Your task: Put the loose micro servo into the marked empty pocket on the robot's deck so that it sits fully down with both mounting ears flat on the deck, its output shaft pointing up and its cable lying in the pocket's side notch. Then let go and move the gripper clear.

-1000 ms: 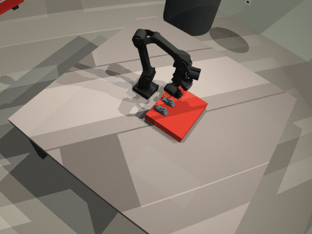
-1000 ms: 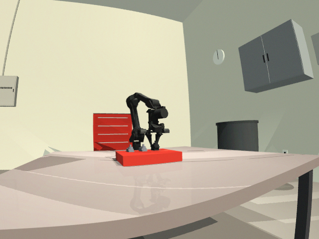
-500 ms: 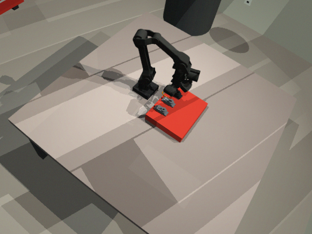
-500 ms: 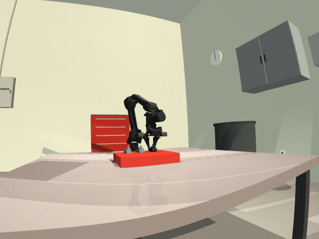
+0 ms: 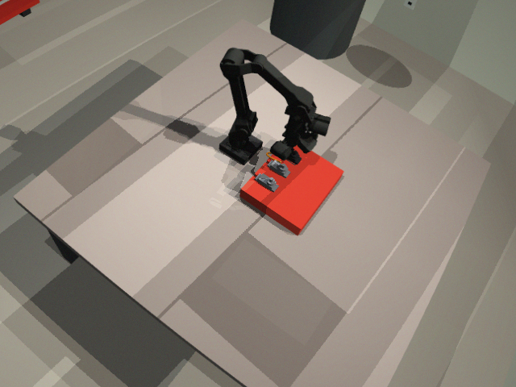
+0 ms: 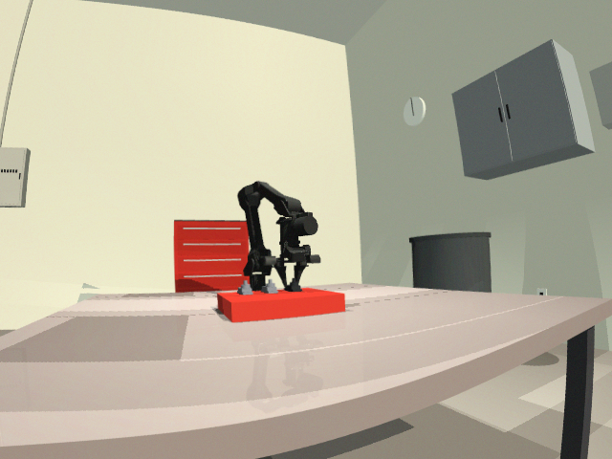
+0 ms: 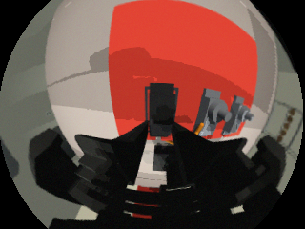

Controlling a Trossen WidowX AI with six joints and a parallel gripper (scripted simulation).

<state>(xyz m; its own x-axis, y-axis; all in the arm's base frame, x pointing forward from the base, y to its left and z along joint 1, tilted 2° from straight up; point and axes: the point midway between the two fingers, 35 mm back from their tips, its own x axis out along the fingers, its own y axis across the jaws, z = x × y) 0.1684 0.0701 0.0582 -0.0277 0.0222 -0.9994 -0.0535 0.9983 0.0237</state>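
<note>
Now: gripper tip 13 cm short of the red deck, 7 cm to the left of it and 3 cm above it.
</note>
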